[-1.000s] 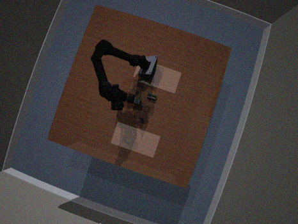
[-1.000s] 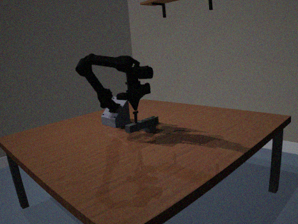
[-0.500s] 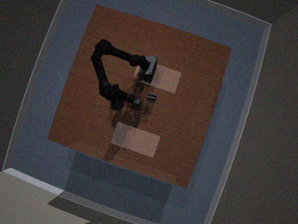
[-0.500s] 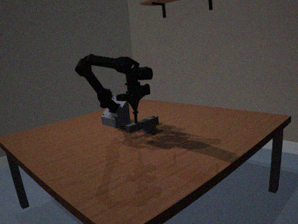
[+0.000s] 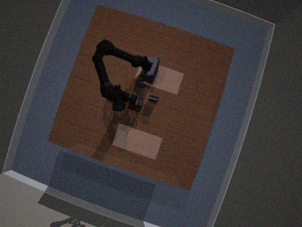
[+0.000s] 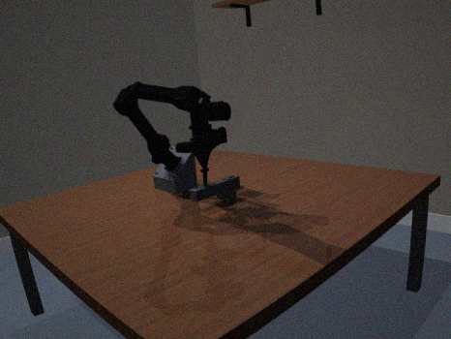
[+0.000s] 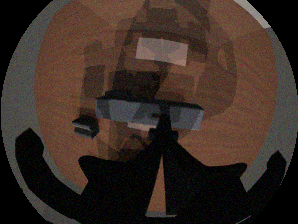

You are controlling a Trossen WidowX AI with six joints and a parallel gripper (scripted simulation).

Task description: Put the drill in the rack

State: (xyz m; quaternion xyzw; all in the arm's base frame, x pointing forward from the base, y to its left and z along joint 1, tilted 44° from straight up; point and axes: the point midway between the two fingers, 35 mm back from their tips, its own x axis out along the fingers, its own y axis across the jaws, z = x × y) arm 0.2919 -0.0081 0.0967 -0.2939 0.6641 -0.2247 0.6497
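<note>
Right now the dark key is 3 cm below my gripper tip. From my gripper tip the other things lie so: drill (8 cm below, 5 cm to the left); then grey rack (19 cm to the left, 11 cm below, 9 cm behind).
</note>
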